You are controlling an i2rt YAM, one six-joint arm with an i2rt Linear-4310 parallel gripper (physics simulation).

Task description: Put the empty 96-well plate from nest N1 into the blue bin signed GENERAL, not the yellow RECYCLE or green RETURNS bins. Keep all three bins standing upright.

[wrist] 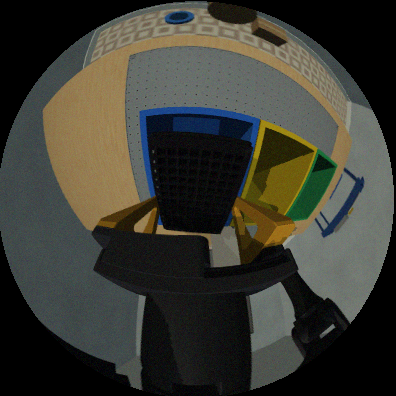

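A dark 96-well plate is held between the orange fingers of my gripper, which is shut on its two sides. The plate's wells face the camera. It hangs over the open blue bin, covering most of the bin's opening; the far inside wall of the bin shows beyond the plate's far edge. How high the plate is above the bin is hard to tell. The yellow bin stands upright right beside the blue one, and the green bin stands upright to the right of the yellow. The bins' signs cannot be read here.
A grey perforated board lies on the wooden table behind the bins. A blue round object and a brown block are at the far top on a patterned surface. A blue frame is at the right on the floor.
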